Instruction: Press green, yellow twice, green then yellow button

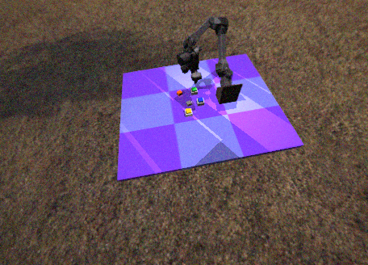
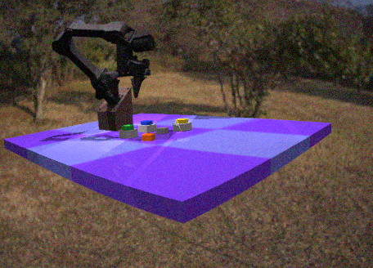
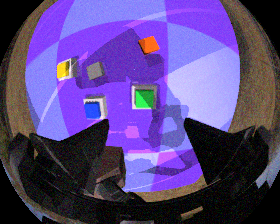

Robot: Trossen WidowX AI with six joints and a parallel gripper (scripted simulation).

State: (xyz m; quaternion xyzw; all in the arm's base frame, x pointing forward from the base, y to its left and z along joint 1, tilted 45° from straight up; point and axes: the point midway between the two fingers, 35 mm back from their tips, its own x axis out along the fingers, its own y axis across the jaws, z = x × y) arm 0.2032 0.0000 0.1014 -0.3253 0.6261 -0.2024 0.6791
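The green button is 9 cm below my gripper tip. From my gripper tip the other things lie so: yellow button: 5 cm ahead, 19 cm to the left, 9 cm below; then blue button: 4 cm behind, 10 cm to the left, 9 cm below; then orange block: 11 cm ahead, 12 cm below.
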